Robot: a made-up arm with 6 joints.
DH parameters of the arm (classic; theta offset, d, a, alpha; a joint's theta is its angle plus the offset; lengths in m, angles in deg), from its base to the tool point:
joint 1: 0 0.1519 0 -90
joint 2: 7.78 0 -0.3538 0
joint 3: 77.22 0 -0.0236 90
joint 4: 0 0.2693 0 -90
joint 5: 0 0 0.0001 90
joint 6: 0 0.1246 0 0
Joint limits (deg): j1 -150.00..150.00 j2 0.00..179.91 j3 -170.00..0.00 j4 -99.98..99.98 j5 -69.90..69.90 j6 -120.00..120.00
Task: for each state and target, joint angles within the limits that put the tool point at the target. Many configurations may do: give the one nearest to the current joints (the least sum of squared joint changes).
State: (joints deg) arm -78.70 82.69 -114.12 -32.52 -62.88 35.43
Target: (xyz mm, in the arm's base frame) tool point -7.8 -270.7 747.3
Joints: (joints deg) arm -102.02 85.06 -103.28 -25.82 -63.94 35.43
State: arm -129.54 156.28 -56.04 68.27 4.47 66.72
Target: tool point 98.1 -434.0 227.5
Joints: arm -82.62 106.62 -60.63 70.10 20.72 66.72
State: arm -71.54 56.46 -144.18 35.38 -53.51 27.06
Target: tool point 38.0 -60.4 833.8
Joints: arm -50.55 73.00 -115.40 4.79 -60.30 27.06
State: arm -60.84 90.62 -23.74 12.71 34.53 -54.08
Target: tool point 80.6 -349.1 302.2
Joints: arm -78.49 87.16 -53.97 11.20 22.56 -54.08
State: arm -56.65 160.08 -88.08 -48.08 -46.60 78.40
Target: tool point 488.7 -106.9 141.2
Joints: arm -23.07 129.56 -64.11 -59.82 -59.87 78.40
